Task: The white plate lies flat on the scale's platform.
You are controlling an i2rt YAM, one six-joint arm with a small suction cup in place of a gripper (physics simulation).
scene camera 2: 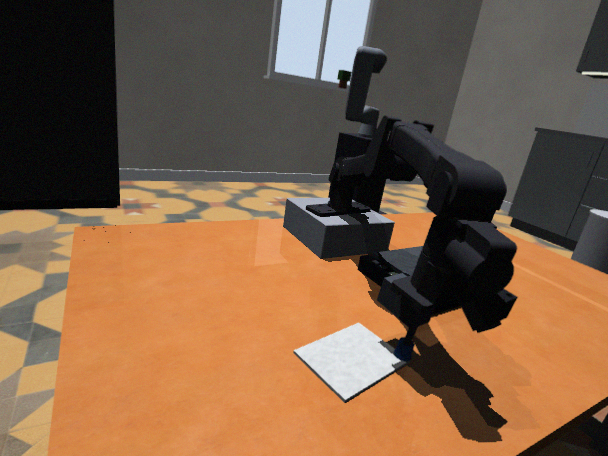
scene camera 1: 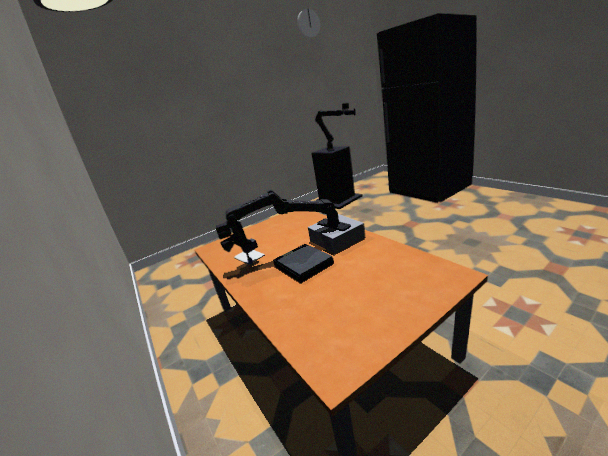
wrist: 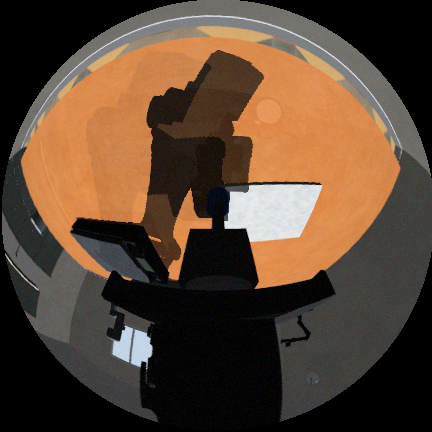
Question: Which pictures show the black scale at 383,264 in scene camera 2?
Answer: Scene camera 2, scene camera 1 and the wrist view: all of them.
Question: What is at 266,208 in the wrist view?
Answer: A white plate.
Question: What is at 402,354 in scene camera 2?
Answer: My suction cup.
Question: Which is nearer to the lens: the white plate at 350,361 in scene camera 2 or the black scale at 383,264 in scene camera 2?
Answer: The white plate.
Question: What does my suction cup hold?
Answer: A white plate.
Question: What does the black scale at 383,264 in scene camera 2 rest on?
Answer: The table.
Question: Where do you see a black scale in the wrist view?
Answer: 126,248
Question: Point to my suction cup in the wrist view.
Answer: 219,194
